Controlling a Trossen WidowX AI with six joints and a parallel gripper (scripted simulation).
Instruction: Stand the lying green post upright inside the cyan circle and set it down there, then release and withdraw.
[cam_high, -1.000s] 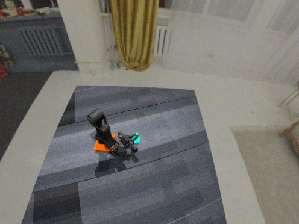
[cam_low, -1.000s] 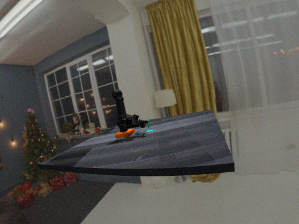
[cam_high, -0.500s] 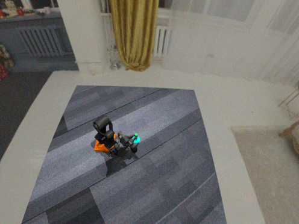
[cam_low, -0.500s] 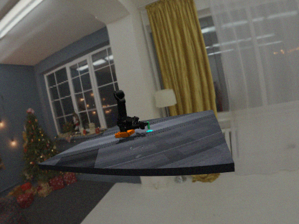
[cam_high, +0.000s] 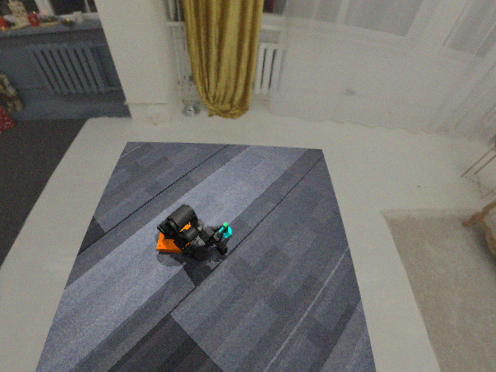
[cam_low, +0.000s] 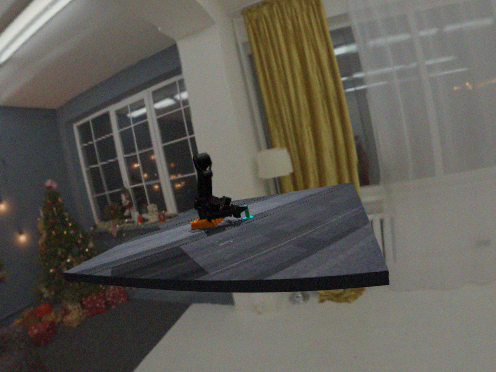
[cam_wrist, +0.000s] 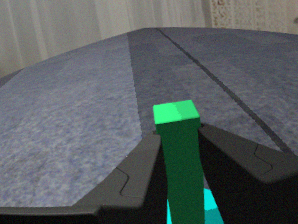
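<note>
My gripper tip is 2 cm above the green post. From my gripper tip the other things lie so: cyan circle 6 cm below.
</note>
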